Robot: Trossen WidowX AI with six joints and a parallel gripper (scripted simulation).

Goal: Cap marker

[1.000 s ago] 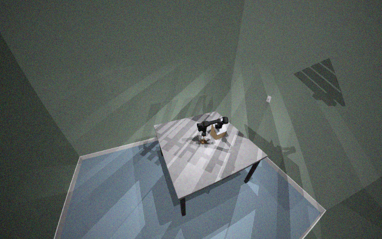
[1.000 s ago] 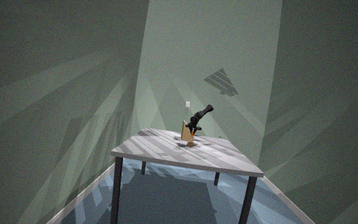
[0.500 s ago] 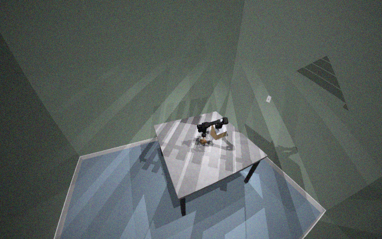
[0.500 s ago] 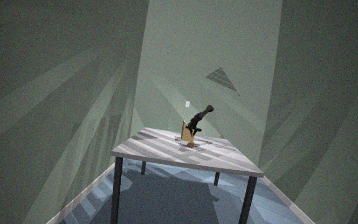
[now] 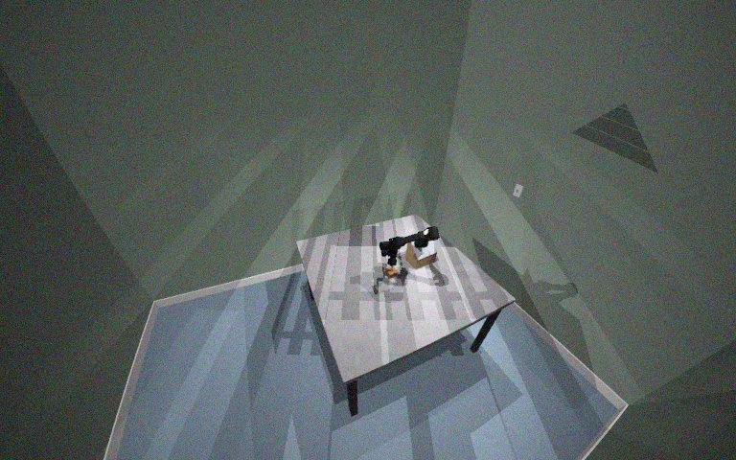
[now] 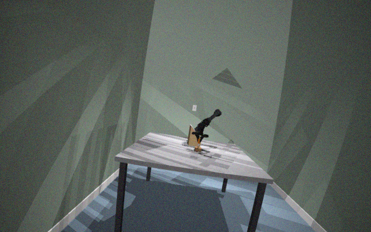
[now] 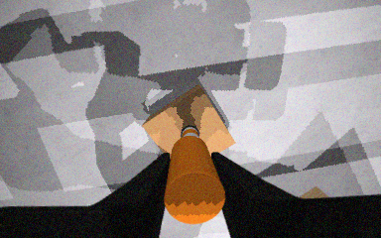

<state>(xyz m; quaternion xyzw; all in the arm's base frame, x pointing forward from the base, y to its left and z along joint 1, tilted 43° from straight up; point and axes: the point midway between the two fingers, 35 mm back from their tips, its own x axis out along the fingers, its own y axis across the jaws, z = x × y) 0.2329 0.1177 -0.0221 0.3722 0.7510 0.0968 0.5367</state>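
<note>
Now: the orange cap 10 mm above my gripper tip. Round my gripper tip: holder block 10 mm behind, 80 mm below.
</note>
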